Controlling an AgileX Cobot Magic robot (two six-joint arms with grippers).
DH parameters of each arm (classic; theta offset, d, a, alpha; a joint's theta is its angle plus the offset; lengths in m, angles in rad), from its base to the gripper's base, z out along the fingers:
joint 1: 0 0.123 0 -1.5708
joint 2: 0.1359 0 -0.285 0
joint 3: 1.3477 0 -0.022 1.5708
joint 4: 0 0.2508 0 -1.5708
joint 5: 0 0 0.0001 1.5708
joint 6: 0 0.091 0 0
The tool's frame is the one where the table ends.
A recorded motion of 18 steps. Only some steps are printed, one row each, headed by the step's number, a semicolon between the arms.
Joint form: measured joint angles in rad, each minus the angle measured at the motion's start. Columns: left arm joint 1, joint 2, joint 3, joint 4, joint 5, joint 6; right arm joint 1, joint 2, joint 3, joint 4, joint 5, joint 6.
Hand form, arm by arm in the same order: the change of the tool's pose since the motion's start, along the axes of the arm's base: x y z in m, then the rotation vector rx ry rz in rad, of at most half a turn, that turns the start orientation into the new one. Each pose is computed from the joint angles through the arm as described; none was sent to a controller.
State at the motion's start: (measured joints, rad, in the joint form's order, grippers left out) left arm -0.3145 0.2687 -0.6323 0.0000 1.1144 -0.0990; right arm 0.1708 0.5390 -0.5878 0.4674 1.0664 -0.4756
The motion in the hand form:
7: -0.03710 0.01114 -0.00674 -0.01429 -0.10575 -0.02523; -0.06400 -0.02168 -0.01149 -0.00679 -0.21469 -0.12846
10: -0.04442 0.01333 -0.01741 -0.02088 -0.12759 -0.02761; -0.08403 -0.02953 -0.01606 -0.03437 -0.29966 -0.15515
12: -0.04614 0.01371 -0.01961 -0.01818 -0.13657 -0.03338; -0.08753 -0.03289 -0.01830 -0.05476 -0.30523 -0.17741
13: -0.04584 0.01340 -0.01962 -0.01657 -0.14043 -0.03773; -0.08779 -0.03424 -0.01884 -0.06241 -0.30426 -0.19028
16: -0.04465 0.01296 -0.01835 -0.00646 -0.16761 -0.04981; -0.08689 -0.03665 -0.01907 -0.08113 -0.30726 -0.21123
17: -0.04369 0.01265 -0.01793 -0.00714 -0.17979 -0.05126; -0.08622 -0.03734 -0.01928 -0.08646 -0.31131 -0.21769
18: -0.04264 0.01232 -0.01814 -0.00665 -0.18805 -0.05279; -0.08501 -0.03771 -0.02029 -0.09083 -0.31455 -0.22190
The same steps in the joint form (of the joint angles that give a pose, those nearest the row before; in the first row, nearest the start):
7: 0.0000 -0.1927 0.0069 -0.0104 0.0810 0.0340; 0.0000 -0.3975 0.0658 -0.1544 0.0701 0.1652
10: 0.0000 -0.2582 0.0406 -0.0125 0.0900 0.0362; 0.0000 -0.5218 0.0658 -0.2142 0.1146 0.1833
12: 0.0000 -0.2736 0.0474 -0.0145 0.0910 0.0445; 0.0000 -0.5447 0.0658 -0.2490 0.1329 0.1996
13: 0.0000 -0.2737 0.0488 -0.0169 0.0865 0.0502; 0.0000 -0.5478 0.0658 -0.2647 0.1362 0.2095
16: -0.0001 -0.2744 0.0513 -0.0177 0.0623 0.0723; 0.0000 -0.5472 0.0658 -0.2949 0.1342 0.2200
17: 0.0000 -0.2744 0.0541 -0.0178 0.0477 0.0759; 0.0000 -0.5472 0.0677 -0.3040 0.1290 0.2221
18: 0.0000 -0.2745 0.0586 -0.0177 0.0355 0.0793; 0.0000 -0.5472 0.0735 -0.3103 0.1208 0.2220

